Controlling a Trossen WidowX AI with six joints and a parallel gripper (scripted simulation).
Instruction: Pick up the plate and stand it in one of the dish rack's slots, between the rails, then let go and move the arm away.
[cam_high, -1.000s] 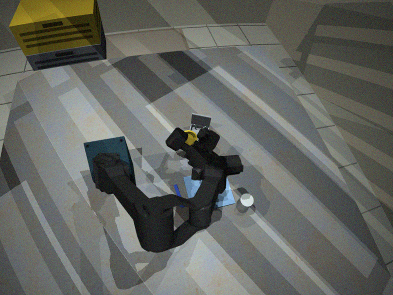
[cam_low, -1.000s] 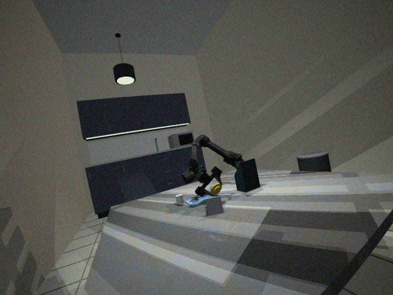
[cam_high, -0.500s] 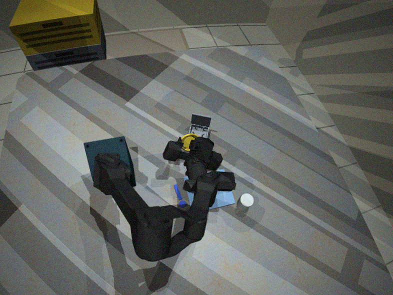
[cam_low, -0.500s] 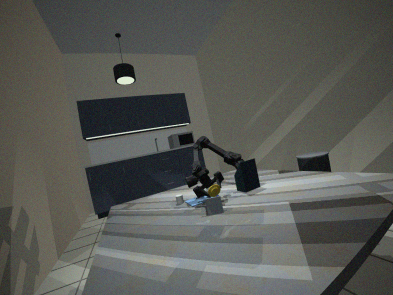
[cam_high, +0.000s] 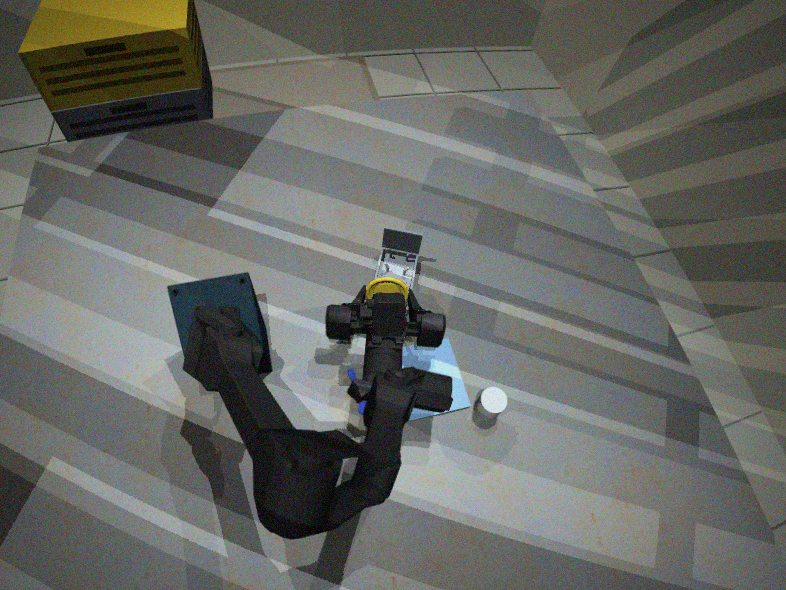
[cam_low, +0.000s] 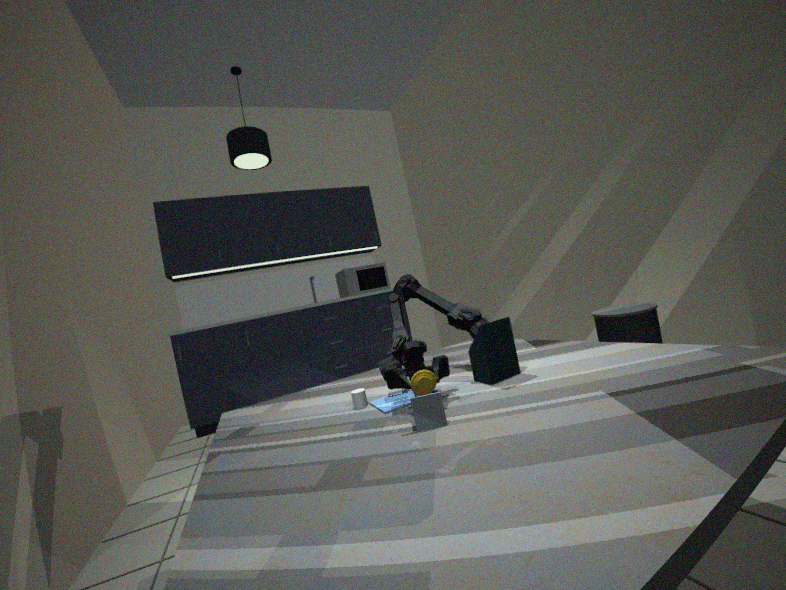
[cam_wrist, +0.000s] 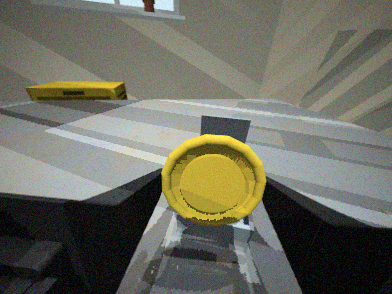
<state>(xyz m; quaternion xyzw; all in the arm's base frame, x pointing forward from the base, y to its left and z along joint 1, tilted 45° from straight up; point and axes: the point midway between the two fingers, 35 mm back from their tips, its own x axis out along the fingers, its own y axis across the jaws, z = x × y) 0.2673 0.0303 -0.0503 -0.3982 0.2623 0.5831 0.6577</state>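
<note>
Right now my gripper tip is 60 mm to the right of the dish rack, 50 mm above it and 20 mm short of it. From my gripper tip the other things lie so: light blue mat 140 mm to the right, 70 mm below, 40 mm ahead; then blue spoon 170 mm to the right, 70 mm below, 60 mm behind; then yellow plate 10 mm to the right.
</note>
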